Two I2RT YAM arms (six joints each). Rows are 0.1 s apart.
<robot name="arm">
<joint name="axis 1" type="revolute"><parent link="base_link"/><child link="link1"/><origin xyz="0 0 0.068" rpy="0 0 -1.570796"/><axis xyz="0 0 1"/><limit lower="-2.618" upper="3.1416"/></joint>
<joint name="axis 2" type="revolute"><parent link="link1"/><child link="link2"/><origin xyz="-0.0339 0.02 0.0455" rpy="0 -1.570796 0"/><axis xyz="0 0 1"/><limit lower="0" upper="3.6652"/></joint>
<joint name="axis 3" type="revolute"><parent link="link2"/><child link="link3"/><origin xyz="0 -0.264 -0.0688" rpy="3.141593 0 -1.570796"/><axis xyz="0 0 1"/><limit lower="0" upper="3.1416"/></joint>
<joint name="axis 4" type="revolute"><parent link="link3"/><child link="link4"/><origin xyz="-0.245 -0.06 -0.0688" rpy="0 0 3.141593"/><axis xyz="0 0 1"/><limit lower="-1.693" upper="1.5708"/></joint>
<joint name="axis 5" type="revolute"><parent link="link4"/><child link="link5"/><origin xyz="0.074 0.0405 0.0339" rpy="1.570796 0 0"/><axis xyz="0 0 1"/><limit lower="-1.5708" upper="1.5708"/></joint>
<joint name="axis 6" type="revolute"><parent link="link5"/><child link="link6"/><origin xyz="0.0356 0 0.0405" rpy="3.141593 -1.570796 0"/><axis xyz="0 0 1"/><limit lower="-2.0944" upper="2.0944"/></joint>
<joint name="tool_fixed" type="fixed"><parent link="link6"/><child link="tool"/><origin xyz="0 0 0"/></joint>
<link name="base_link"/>
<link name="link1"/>
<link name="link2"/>
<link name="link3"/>
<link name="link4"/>
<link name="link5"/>
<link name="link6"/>
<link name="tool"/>
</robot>
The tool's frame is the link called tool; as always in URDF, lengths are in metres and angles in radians.
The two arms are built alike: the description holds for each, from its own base.
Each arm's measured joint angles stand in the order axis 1, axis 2, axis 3, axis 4, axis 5, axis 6.
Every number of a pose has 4 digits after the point.
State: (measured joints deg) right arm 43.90 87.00 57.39 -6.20 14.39 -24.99; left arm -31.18 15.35 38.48 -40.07 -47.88 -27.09
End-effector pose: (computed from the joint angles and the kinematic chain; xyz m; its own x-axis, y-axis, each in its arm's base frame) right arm 0.2488 0.2272 0.2448 -0.1597 -0.7216 -0.6736 -0.6553 0.5879 -0.4744; left arm 0.0657 -0.0089 0.3063 -0.1036 -0.2943 -0.9501 -0.3448 0.9066 -0.2432
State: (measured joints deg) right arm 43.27 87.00 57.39 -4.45 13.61 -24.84; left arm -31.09 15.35 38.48 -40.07 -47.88 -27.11
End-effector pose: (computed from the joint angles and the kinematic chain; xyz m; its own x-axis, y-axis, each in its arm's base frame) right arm 0.2524 0.2261 0.2474 -0.1498 -0.7018 -0.6964 -0.6471 0.6022 -0.4676; left arm 0.0657 -0.0088 0.3063 -0.1030 -0.2948 -0.9500 -0.3463 0.9060 -0.2436
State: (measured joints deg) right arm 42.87 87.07 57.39 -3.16 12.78 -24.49; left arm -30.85 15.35 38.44 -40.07 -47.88 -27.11
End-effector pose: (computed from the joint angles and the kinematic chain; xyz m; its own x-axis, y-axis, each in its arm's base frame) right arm 0.2548 0.2258 0.2490 -0.1431 -0.6845 -0.7149 -0.6446 0.6126 -0.4575; left arm 0.0658 -0.0085 0.3061 -0.1024 -0.2949 -0.9500 -0.3502 0.9046 -0.2430
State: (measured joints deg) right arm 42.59 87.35 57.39 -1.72 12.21 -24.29; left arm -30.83 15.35 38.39 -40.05 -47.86 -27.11
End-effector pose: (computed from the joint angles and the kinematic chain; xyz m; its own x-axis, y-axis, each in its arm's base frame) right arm 0.2573 0.2263 0.2497 -0.1348 -0.6700 -0.7300 -0.6412 0.6207 -0.4513; left arm 0.0659 -0.0086 0.3058 -0.1028 -0.2947 -0.9500 -0.3504 0.9046 -0.2427
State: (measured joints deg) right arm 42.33 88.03 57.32 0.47 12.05 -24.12; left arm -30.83 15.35 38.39 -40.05 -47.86 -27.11
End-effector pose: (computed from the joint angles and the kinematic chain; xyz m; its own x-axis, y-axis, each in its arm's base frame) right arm 0.2610 0.2276 0.2490 -0.1252 -0.6546 -0.7455 -0.6315 0.6321 -0.4490; left arm 0.0659 -0.0086 0.3058 -0.1028 -0.2947 -0.9500 -0.3504 0.9046 -0.2427
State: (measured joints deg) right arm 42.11 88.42 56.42 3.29 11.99 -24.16; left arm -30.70 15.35 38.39 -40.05 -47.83 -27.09
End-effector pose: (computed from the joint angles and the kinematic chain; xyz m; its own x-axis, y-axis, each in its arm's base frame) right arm 0.2629 0.2277 0.2462 -0.1120 -0.6409 -0.7594 -0.6210 0.6417 -0.4500; left arm 0.0659 -0.0085 0.3058 -0.1025 -0.2947 -0.9501 -0.3520 0.9041 -0.2424
